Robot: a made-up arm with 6 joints. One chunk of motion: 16 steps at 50 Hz.
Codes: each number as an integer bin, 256 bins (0 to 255) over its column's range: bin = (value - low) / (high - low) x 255, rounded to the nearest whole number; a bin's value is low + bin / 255 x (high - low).
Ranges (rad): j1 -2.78..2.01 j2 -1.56..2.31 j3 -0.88..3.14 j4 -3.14..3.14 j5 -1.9..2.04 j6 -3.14..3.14
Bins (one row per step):
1: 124 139 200 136 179 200
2: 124 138 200 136 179 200
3: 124 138 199 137 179 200
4: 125 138 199 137 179 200
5: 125 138 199 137 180 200
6: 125 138 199 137 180 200
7: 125 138 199 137 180 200
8: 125 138 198 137 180 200
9: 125 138 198 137 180 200
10: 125 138 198 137 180 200
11: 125 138 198 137 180 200
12: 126 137 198 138 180 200
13: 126 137 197 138 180 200
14: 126 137 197 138 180 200
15: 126 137 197 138 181 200
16: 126 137 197 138 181 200
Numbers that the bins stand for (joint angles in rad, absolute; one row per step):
1: -0.4507 0.5495 2.2729 0.2093 0.8657 1.7855
2: -0.4507 0.5344 2.2729 0.2093 0.8657 1.7855
3: -0.4507 0.5344 2.2572 0.2340 0.8657 1.7855
4: -0.4320 0.5344 2.2572 0.2340 0.8657 1.7855
5: -0.4320 0.5344 2.2572 0.2340 0.8812 1.7855
6: -0.4320 0.5344 2.2572 0.2340 0.8812 1.7855
7: -0.4320 0.5344 2.2572 0.2340 0.8812 1.7855
8: -0.4320 0.5344 2.2414 0.2340 0.8812 1.7855
9: -0.4320 0.5344 2.2414 0.2340 0.8812 1.7855
10: -0.4320 0.5344 2.2414 0.2340 0.8812 1.7855
11: -0.4320 0.5344 2.2414 0.2340 0.8812 1.7855
12: -0.4132 0.5192 2.2414 0.2586 0.8812 1.7855
13: -0.4132 0.5192 2.2256 0.2586 0.8812 1.7855
14: -0.4132 0.5192 2.2256 0.2586 0.8812 1.7855
15: -0.4132 0.5192 2.2256 0.2586 0.8966 1.7855
16: -0.4132 0.5192 2.2256 0.2586 0.8966 1.7855

